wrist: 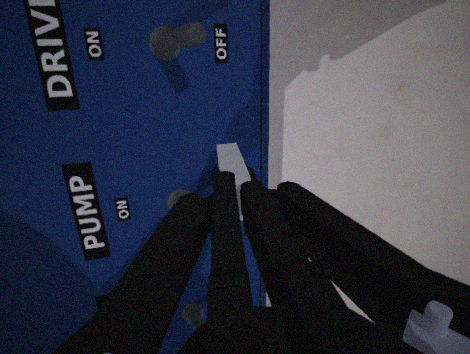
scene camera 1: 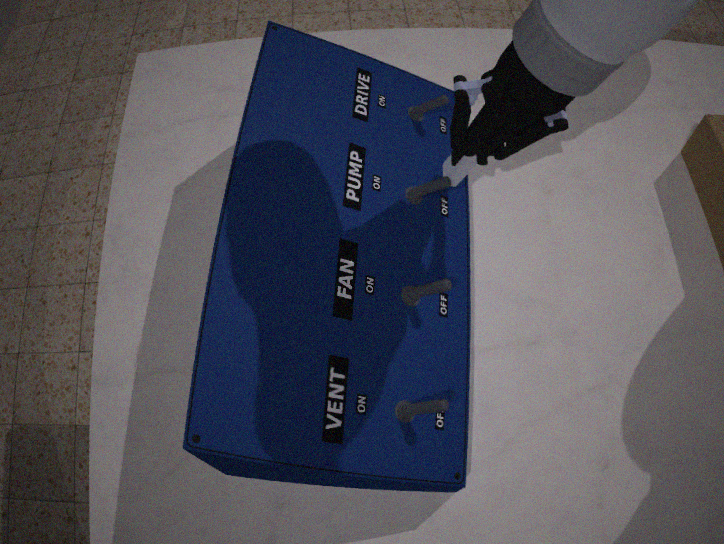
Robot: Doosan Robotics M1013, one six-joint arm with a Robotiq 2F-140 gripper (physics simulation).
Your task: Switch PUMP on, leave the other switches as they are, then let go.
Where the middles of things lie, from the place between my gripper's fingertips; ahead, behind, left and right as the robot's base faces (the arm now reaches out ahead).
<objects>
The blue switch panel (scene camera 1: 310, 346) is 12 cm ahead of my hand, 8 cm to the left of it and 1 cm below it.
</objects>
